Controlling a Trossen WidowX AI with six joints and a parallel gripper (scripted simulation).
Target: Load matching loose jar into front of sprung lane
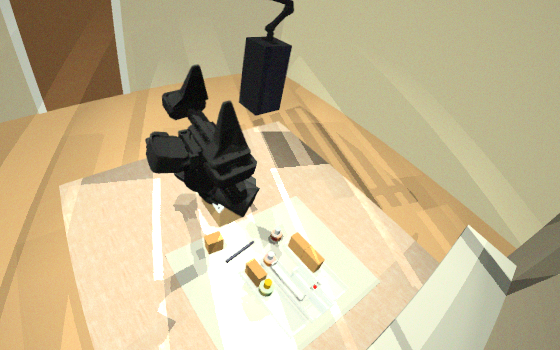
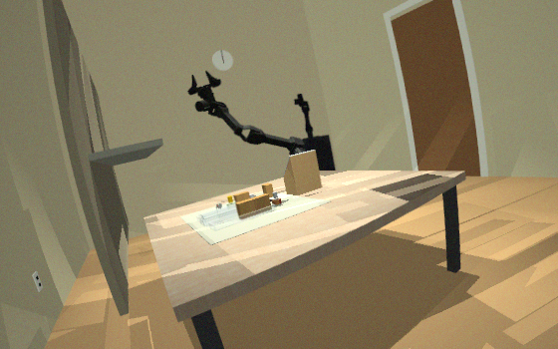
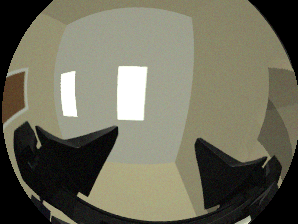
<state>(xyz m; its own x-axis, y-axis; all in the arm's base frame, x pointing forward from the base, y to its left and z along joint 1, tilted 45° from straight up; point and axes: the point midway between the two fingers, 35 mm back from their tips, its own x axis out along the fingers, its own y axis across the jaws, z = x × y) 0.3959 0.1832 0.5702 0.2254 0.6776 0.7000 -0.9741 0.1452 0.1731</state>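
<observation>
My gripper tip is 14 cm past the thin dark rod, 20 cm to the right of it and 75 cm above it. From my gripper tip the other things lie so: clear sprung lane 11 cm ahead, 29 cm to the left, 74 cm below.
</observation>
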